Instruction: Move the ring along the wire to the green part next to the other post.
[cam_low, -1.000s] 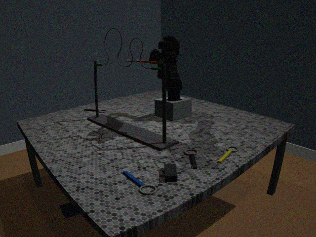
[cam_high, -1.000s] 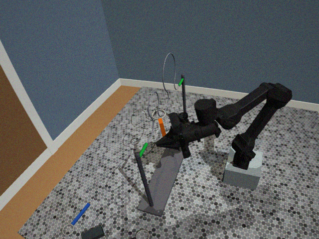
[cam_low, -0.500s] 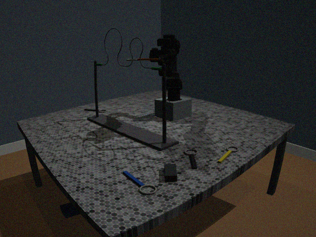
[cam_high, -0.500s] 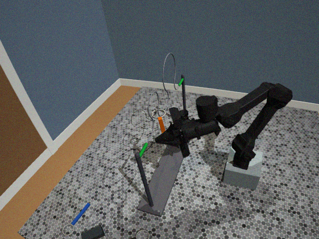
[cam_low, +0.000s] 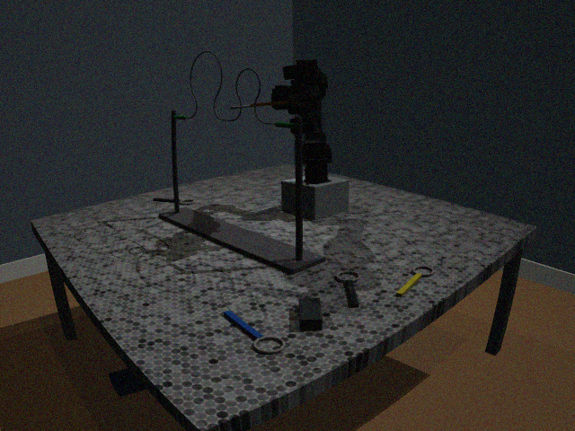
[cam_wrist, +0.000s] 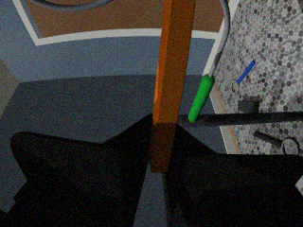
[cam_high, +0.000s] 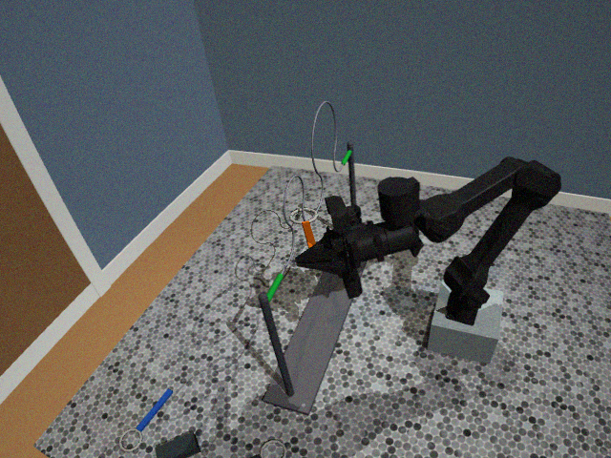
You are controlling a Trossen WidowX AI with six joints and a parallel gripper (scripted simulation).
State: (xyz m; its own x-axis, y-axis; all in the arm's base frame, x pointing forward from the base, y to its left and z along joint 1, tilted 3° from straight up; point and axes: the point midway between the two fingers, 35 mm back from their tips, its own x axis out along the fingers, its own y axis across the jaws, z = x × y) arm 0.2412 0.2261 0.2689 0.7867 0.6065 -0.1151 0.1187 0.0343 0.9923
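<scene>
Now: gripper tip 30 mm short of the orange-handled ring, 100 mm to the left of it and 10 mm above it. The rest, counted from my gripper tip: yellow-handled ring 120 mm behind, 320 mm to the left, 370 mm below; then blue-handled ring 300 mm ahead, 300 mm to the left, 370 mm below; then dark block 180 mm ahead, 300 mm to the left, 360 mm below.
</scene>
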